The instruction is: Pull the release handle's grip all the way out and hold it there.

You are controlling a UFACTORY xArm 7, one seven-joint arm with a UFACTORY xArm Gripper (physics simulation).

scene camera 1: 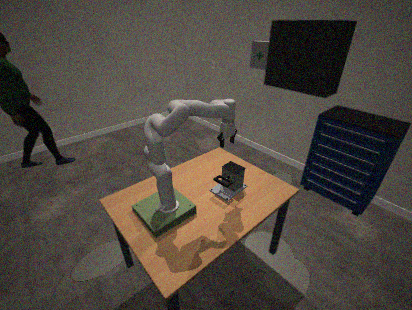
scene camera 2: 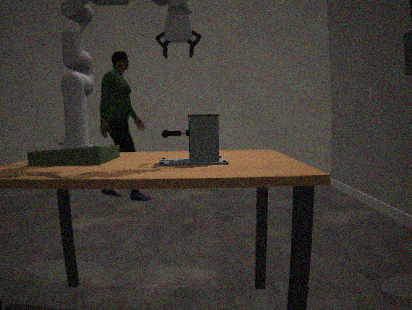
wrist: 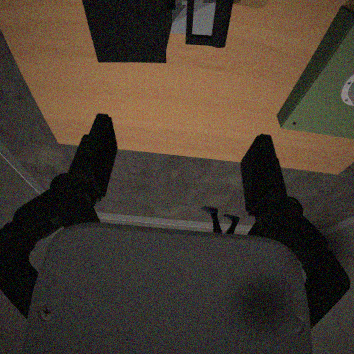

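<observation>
The release handle's grip (scene camera 1: 216, 179) (scene camera 2: 172, 133) (wrist: 221, 25) is a black rectangular loop. It juts from the side of the dark grey box (scene camera 1: 233, 174) (scene camera 2: 204, 139) (wrist: 132, 30) that faces the arm's base, with a short thin rod between them in scene camera 2. The box stands upright on a light metal plate (scene camera 1: 218, 190) (scene camera 2: 172, 161). My gripper (scene camera 1: 227, 143) (scene camera 2: 178, 56) (wrist: 182, 138) is open and empty, fingers pointing down, well above the box and the grip and touching neither. In the wrist view the grip and box are cut off by the top edge.
The wooden table (scene camera 1: 260, 195) (scene camera 2: 280, 170) (wrist: 200, 100) carries the box and the arm's green base block (scene camera 1: 145, 207) (scene camera 2: 75, 156) (wrist: 320, 90). A person in green (scene camera 1: 17, 85) (scene camera 2: 115, 95) is beyond the table. A blue drawer cabinet (scene camera 1: 350, 155) and a black wall box (scene camera 1: 310, 55) are off to the side.
</observation>
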